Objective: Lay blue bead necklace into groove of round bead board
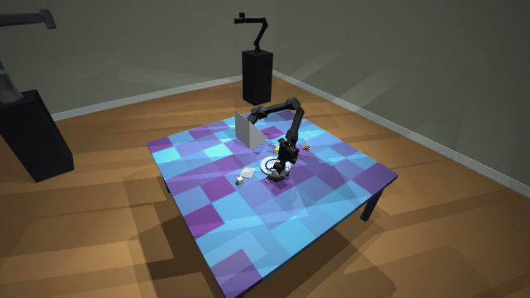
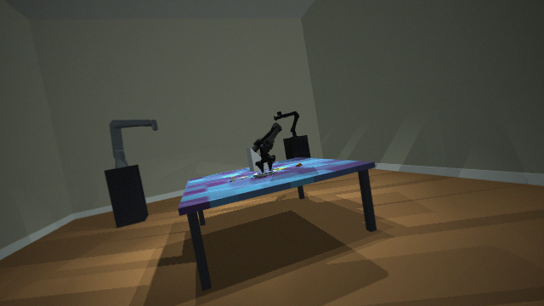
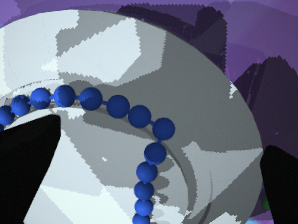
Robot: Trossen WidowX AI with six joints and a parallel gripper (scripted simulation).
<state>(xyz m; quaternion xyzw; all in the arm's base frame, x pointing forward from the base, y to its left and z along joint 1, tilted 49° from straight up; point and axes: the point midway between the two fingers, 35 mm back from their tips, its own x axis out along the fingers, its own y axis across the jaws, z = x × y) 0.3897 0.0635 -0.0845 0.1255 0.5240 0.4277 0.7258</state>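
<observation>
The round white bead board lies 70 mm behind my gripper tip, 10 mm to the left of it and 10 mm below it. Also, from my gripper tip: cream cube 80 mm behind, 270 mm to the right; yellow patch 160 mm behind, 170 mm to the left, 20 mm below; flat grey square 130 mm behind, 180 mm to the right, 20 mm below.
</observation>
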